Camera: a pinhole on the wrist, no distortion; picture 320 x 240 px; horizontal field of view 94.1 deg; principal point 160.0 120.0 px. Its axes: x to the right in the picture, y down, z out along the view. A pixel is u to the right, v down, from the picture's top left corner.
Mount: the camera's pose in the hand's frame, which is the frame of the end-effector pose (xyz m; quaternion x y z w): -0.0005 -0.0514 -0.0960 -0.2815 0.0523 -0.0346 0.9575
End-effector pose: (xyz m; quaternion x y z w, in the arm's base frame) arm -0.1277 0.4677 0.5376 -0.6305 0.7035 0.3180 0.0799
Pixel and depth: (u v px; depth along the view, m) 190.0 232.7 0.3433
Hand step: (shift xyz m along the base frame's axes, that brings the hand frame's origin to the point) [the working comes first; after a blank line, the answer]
In the camera's frame: 0.0691 0.2598 0.3433

-0.3581 -0.0740 0.0233
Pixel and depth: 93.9 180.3 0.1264
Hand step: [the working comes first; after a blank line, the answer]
In the camera's frame: -0.0561 0.0512 0.1264

-0.0491 0.0255 0.0531
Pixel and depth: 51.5 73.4 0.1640
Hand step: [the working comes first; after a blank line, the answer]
In the camera's frame: -0.1195 -0.0513 0.1640

-0.0077 0.1278 -0.0080
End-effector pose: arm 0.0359 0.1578 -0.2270 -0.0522 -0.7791 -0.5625 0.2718
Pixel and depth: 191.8 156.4 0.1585
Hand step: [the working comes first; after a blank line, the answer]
In the camera's frame: 0.0338 0.0387 0.1585

-0.0256 0.0222 0.0762
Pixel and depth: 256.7 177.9 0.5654
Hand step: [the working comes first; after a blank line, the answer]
In the camera's frame: 0.3671 0.2198 0.5654

-0.3001 0.2524 0.5017
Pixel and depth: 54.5 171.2 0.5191
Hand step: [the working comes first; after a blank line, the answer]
In the camera's frame: -0.3677 0.1784 0.5191

0.3117 0.4605 0.1465
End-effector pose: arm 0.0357 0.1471 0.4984 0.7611 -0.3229 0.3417 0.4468
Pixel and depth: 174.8 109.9 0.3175
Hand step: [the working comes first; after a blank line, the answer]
In the camera's frame: 0.0315 -0.0215 0.3175

0.0016 -0.2118 0.0342
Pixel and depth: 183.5 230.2 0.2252
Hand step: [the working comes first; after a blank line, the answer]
In the camera's frame: 0.0355 0.1666 0.2252

-0.1262 -0.0923 0.1497
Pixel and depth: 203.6 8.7 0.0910
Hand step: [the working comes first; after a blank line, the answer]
In the camera's frame: 0.0266 -0.0680 0.0910

0.0722 0.0047 -0.0063
